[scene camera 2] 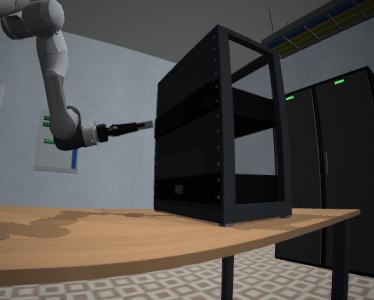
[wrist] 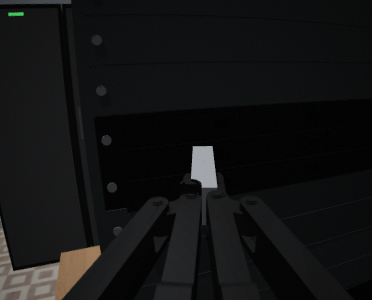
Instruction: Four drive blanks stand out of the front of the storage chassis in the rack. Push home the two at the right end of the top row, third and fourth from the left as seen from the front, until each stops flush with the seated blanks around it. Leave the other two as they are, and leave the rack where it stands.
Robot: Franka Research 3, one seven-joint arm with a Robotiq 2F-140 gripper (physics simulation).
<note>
In view: my gripper (wrist: pixel 202 161) and a rack (scene camera 2: pixel 199 114).
The rack is seen too in the wrist view (wrist: pixel 275 95).
</note>
